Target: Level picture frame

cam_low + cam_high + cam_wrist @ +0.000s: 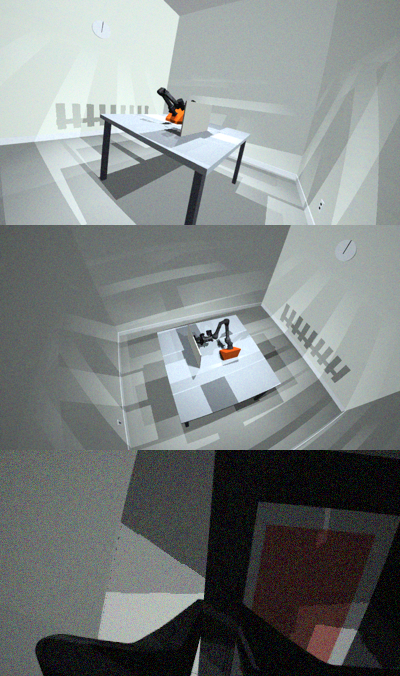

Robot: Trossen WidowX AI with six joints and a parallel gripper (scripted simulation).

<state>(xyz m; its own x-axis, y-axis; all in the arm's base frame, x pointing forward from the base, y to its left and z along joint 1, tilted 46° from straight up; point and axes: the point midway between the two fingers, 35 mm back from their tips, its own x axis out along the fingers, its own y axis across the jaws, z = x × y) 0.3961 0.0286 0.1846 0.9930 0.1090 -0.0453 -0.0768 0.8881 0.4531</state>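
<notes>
The picture frame lies 5 cm below my gripper tip and 1 cm to the right of it. Also, from my gripper tip: wall panel: 7 cm below, 2 cm ahead, 1 cm to the left.
</notes>
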